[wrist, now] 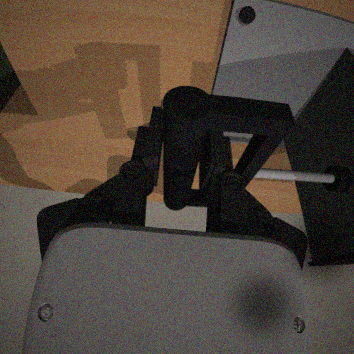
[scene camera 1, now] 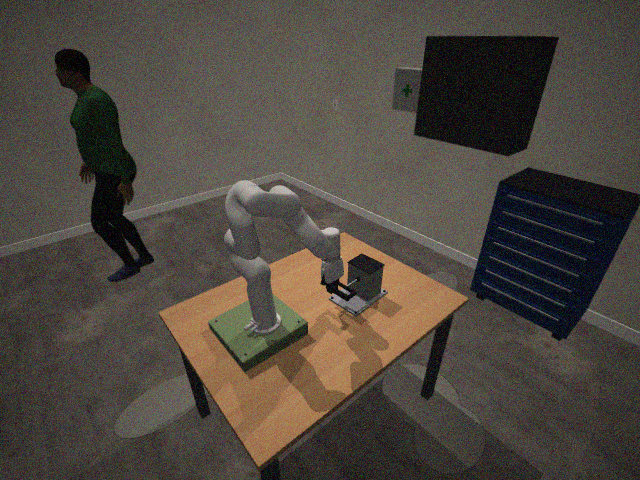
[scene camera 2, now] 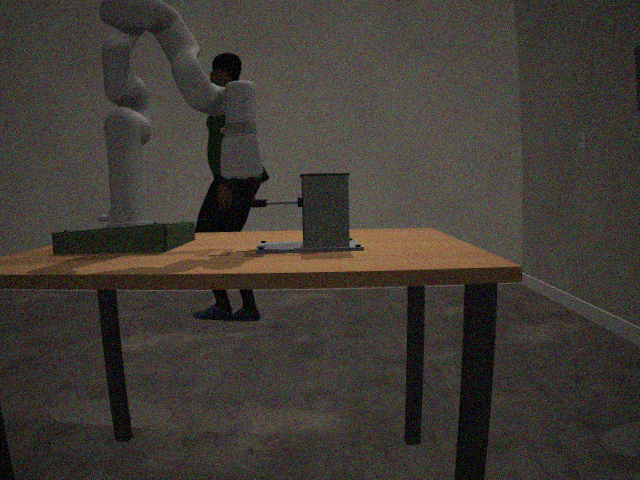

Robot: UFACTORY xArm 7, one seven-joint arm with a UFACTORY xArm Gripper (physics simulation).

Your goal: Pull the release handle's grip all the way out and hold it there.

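Observation:
The release handle's grip is a black bar, joined to a black frame. The handle stands out from the side of a grey box. A pale rod runs from the handle to a black collar on the box. A length of rod shows between them. My gripper is shut on the grip, one finger on each side. In the second scene view the fingers are lost against the person's dark trousers.
The box's metal base plate lies on the wooden table. My arm stands on a green block. A person is on the floor beyond the table. A blue drawer cabinet stands right.

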